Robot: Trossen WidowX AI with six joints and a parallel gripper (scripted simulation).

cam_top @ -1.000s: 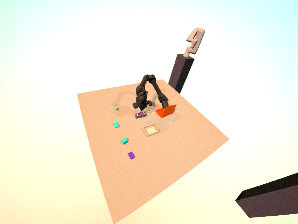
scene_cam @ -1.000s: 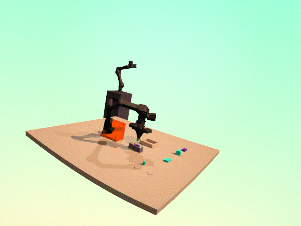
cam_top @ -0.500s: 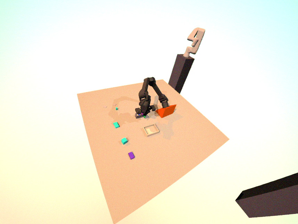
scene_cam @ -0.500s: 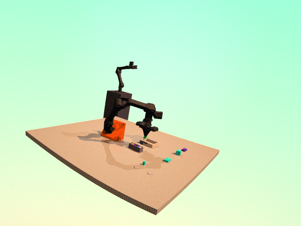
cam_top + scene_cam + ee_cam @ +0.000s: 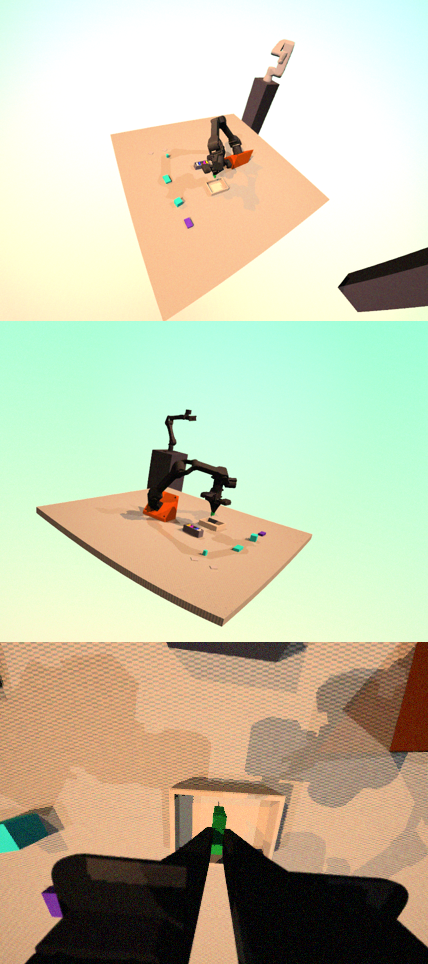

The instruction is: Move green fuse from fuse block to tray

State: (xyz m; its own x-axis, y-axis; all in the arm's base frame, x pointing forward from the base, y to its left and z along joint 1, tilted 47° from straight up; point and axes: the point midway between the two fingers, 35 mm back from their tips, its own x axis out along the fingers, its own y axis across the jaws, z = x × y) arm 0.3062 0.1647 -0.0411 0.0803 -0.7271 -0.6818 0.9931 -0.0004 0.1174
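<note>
Now: the shallow tan tray 1 cm behind my gripper tip, 4 cm to the left of it and 10 cm below it. The rest, counted from my gripper tip: teal cube 20 cm ahead, 36 cm to the right, 9 cm below; purple block 26 cm ahead, 19 cm to the left, 9 cm below.
</note>
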